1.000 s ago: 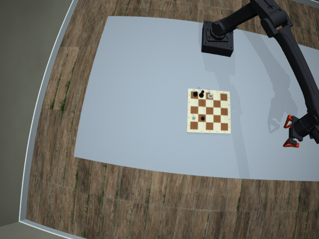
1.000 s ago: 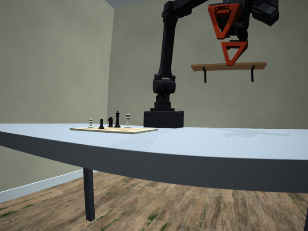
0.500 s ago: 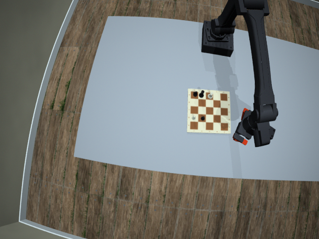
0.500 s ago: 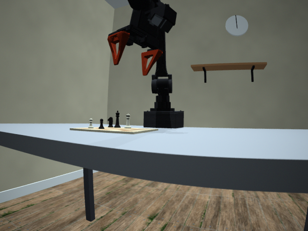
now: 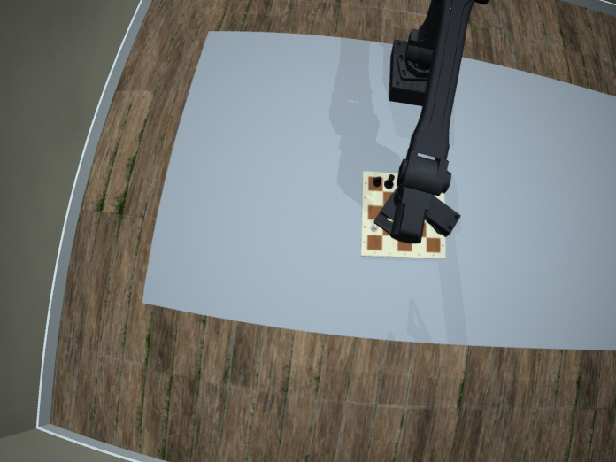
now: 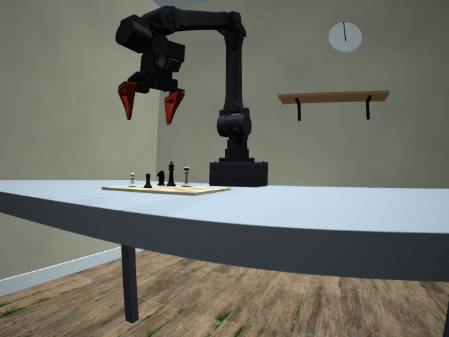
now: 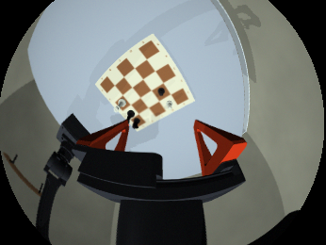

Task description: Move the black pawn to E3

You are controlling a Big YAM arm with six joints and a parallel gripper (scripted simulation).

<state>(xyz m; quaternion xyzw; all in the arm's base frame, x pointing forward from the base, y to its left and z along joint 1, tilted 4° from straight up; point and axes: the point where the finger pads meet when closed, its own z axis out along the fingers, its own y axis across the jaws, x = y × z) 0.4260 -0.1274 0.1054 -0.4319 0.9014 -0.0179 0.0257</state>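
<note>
Right now the black pawn is 14 cm below my hand. Round my hand: white pawn: 14 cm below, 4 cm to the right; then tall white piece: 13 cm below, 11 cm behind, 5 cm to the left; then chessboard: 16 cm below, 4 cm to the left, 4 cm behind.
</note>
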